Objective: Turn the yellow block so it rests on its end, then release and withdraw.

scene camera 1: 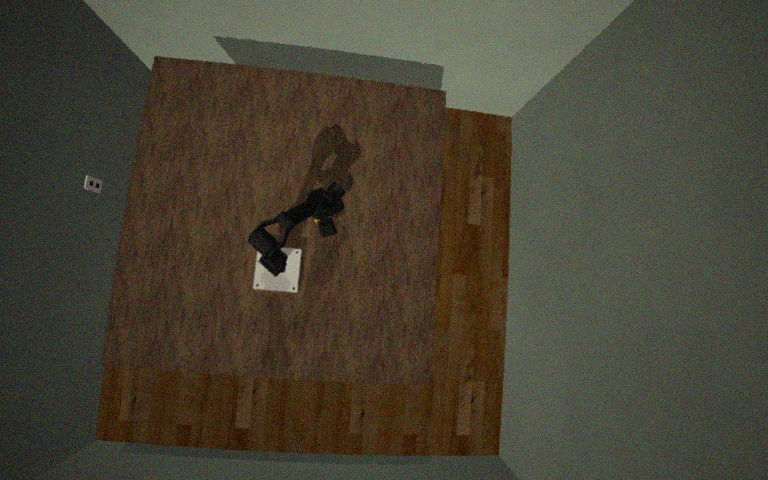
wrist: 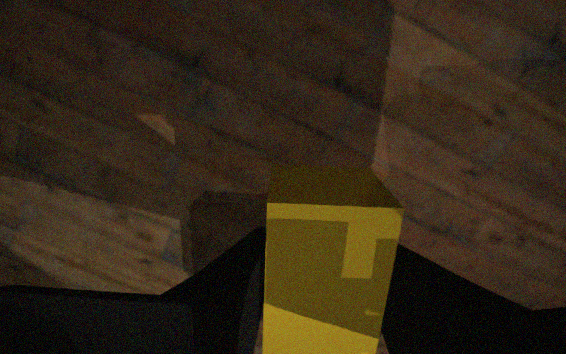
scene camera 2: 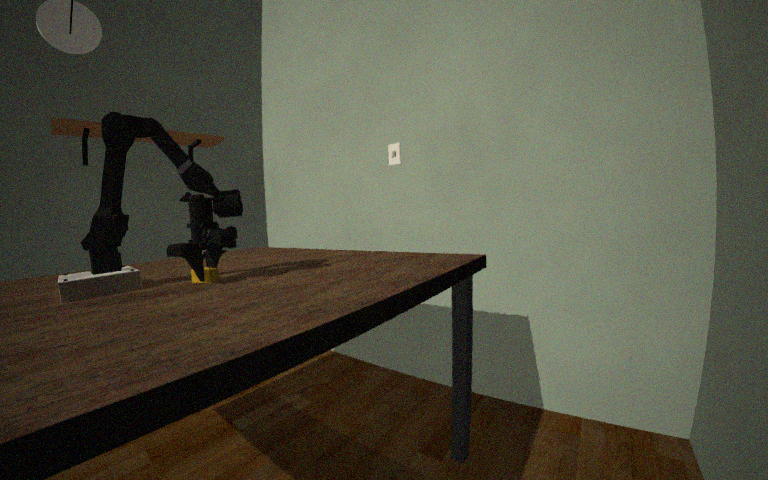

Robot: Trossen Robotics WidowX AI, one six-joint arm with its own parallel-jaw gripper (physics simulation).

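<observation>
The yellow block (scene camera 1: pixel 316 220) (scene camera 2: pixel 211 275) (wrist: pixel 320 270) is between my gripper's fingers, low at the table top. In the wrist view its long face points up toward the camera and its near end runs out of the bottom of the view; it lies on its side. In scene camera 2 one dark finger covers part of it. My gripper (scene camera 2: pixel 206 273) (wrist: pixel 315 241) points down and is shut on the yellow block, one finger against each long side. In scene camera 1 the arm hides most of the block.
The arm stands on a white base plate (scene camera 1: pixel 291 274) (scene camera 2: pixel 101 285) on the brown wooden table (scene camera 1: pixel 198 316) (scene camera 2: pixel 317 294). The table's long front edge and a leg (scene camera 2: pixel 461 367) show in scene camera 2. Shadows of the arm fall on the table.
</observation>
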